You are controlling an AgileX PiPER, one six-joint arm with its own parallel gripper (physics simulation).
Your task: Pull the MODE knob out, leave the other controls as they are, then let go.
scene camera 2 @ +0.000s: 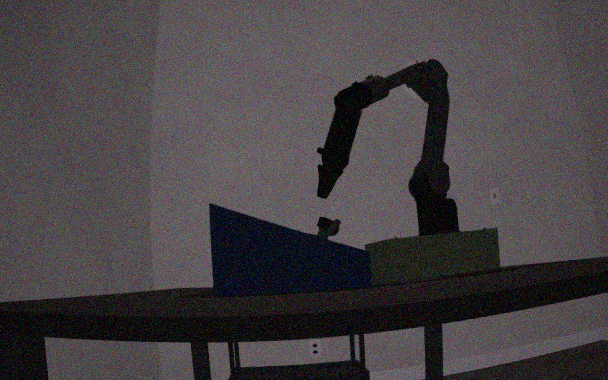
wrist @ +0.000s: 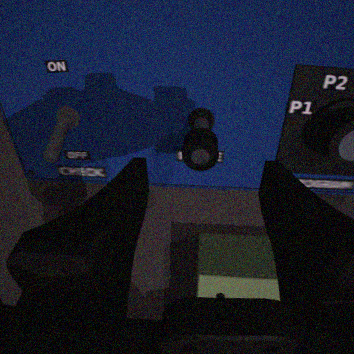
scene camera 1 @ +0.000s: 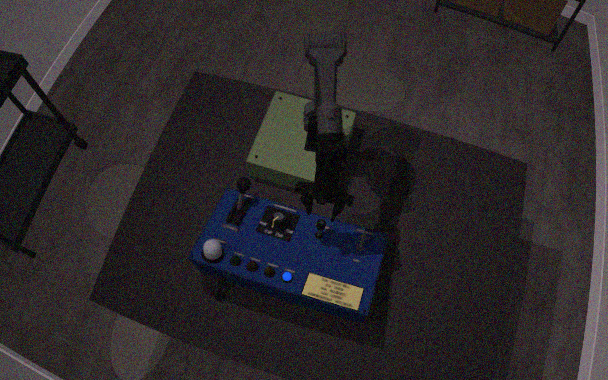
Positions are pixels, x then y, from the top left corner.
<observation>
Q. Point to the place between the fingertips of my gripper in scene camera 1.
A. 321,215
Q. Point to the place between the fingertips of my gripper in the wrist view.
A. At 204,175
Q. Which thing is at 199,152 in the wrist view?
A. A mode knob.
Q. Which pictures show my gripper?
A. Scene camera 2, the wrist view and scene camera 1: all of them.
</observation>
